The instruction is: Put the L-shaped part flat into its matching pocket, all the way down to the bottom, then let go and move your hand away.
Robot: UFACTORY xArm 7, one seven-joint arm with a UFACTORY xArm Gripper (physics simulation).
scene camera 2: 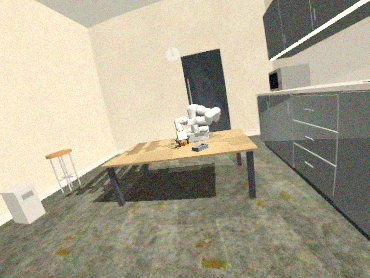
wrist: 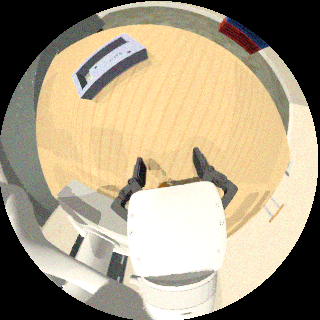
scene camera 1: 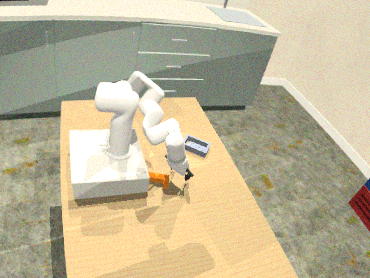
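Seen in the pictures: gripper, fingertip midpoint: (scene camera 2: 184, 145) (wrist: 167, 157) (scene camera 1: 180, 173); arm's base at its link origin: (scene camera 2: 195, 131) (wrist: 100, 237) (scene camera 1: 118, 150).
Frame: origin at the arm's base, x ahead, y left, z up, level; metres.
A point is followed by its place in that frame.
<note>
The orange L-shaped part (scene camera 1: 159, 179) @[x 0.180, y -0.119, z -0.076 m] (scene camera 2: 184, 143) @[x 0.215, y -0.102, z -0.080 m] lies on the table by the white robot base, beside the gripper. In the wrist view a thin sliver of the orange part (wrist: 163, 185) @[x 0.229, y -0.104, z -0.090 m] shows at the edge of the white gripper body, which hides the rest. The blue-grey block (scene camera 1: 196, 151) @[x 0.412, y 0.055, z -0.077 m] (scene camera 2: 200, 147) @[x 0.477, y 0.115, z -0.069 m] (wrist: 118, 76) @[x 0.399, y 0.065, z -0.096 m] stands apart from the part, with a dark recess along its far side and one end. My gripper (scene camera 1: 180, 171) @[x 0.291, y -0.083, z -0.082 m] (wrist: 167, 157) @[x 0.291, y -0.083, z -0.082 m] is open and empty, its fingers wide apart above the table near the orange part.
The white base block (scene camera 1: 110, 185) @[x -0.048, y -0.180, z -0.027 m] stands left of the part in scene camera 1. The wooden table (scene camera 1: 220, 220) @[x 0.409, y -0.359, z -0.099 m] (scene camera 2: 145, 154) @[x 0.411, y -0.494, z -0.099 m] carries everything. Grey cabinets (scene camera 1: 95, 65) stand behind it. A red and blue object (wrist: 245, 36) shows beyond the table edge.
</note>
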